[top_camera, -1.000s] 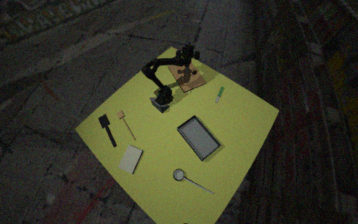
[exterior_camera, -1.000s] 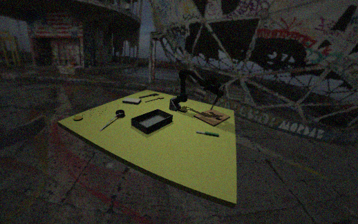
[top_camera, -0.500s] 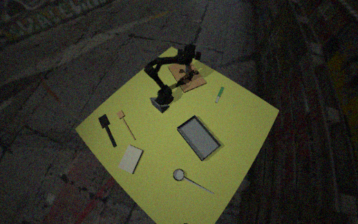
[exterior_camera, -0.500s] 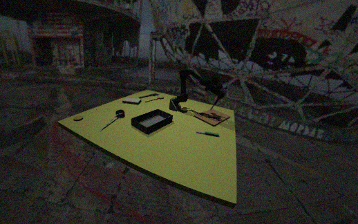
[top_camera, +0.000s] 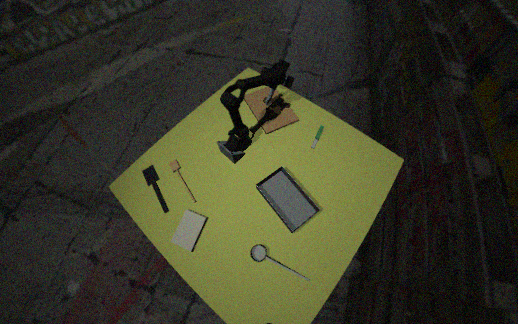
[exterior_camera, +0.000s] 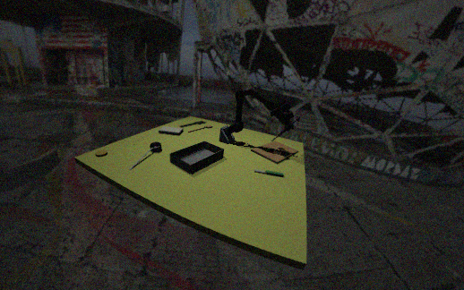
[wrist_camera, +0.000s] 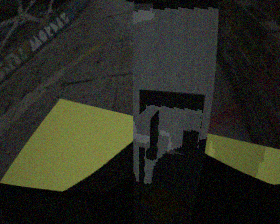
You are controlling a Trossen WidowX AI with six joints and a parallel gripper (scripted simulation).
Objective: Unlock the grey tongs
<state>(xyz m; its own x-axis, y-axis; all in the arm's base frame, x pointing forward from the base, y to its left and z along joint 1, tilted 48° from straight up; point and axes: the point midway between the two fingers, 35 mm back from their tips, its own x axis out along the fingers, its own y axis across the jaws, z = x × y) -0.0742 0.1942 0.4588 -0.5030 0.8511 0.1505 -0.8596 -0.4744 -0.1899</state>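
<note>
Now: the yellow lock piece 2 cm ahead of my gripper tip, 3 cm to the right of it and 2 cm above it. From my gripper tip the other things lie so: green-handled tool 40 cm ahead, 6 cm to the right, 21 cm below; wooden board 2 cm ahead, 8 cm to the right, 21 cm below; roasting tin 51 cm ahead, 49 cm to the right, 19 cm below.
</note>
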